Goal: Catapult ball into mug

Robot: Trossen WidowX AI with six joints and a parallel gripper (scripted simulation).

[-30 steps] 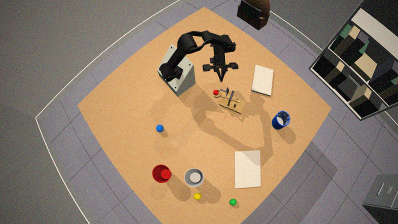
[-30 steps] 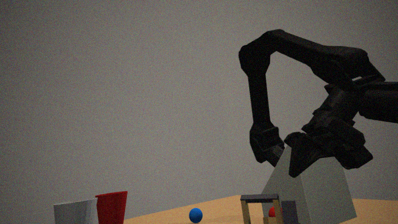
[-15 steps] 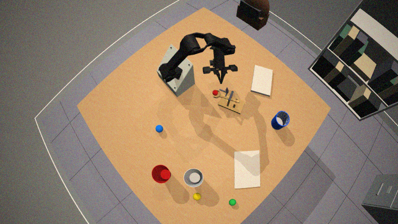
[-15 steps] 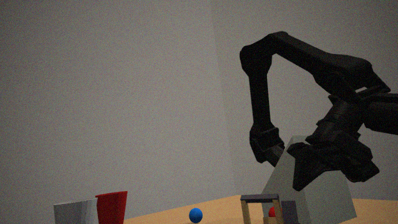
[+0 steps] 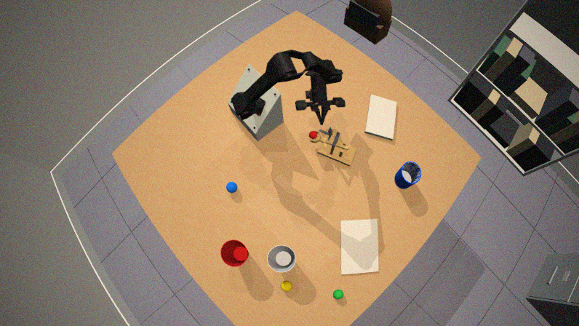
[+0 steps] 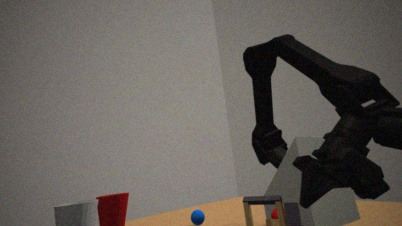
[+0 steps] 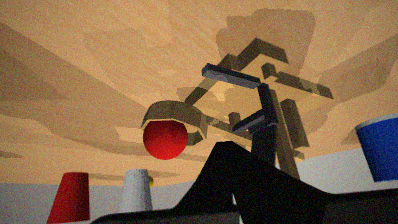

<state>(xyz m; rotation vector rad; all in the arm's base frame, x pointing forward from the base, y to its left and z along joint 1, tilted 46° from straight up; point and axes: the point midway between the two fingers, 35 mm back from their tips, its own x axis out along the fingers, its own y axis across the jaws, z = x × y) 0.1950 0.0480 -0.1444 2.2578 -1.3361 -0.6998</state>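
The dark grey lever lies 3 cm ahead of my gripper tip and 3 cm below it. Also, from my gripper tip: blue mug (39 cm ahead, 8 cm to the left, 5 cm below); then wooden catapult (6 cm ahead, 2 cm to the right, 3 cm below); then red ball (5 cm to the right, 2 cm below).
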